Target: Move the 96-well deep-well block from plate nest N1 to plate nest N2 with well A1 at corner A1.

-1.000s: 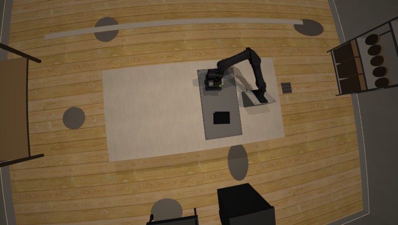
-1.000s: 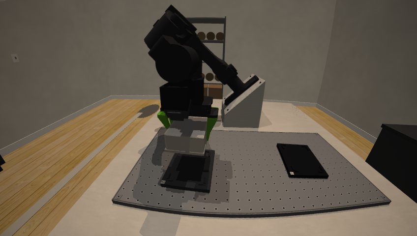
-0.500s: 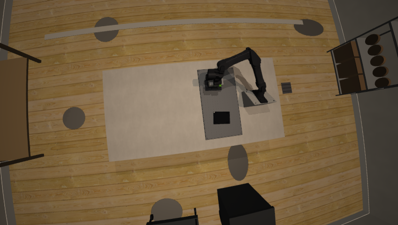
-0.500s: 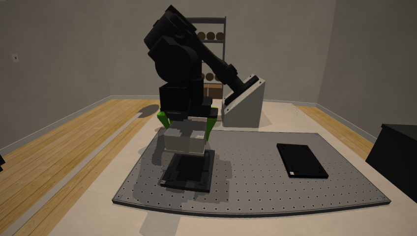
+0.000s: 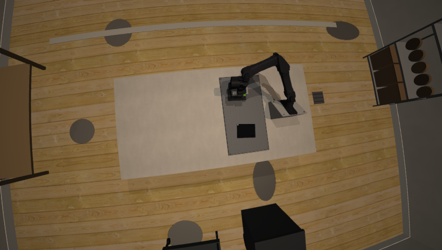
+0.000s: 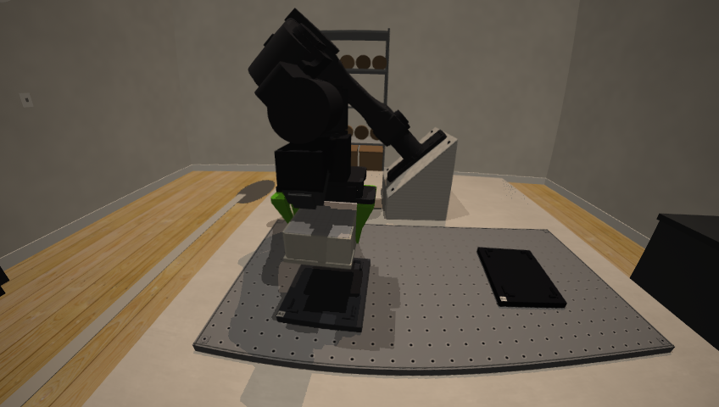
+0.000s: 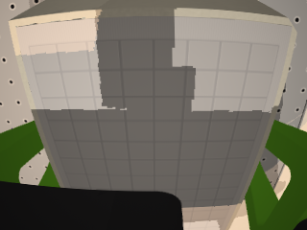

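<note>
The black plate nest N2 lies 10 cm below my hand. Also, from my hand: pale grey 96-well deep-well block: 1 cm above; A1 label: 2 cm ahead, 28 cm to the left, 9 cm below; black plate nest N1: 5 cm behind, 34 cm to the left, 10 cm below.
</note>
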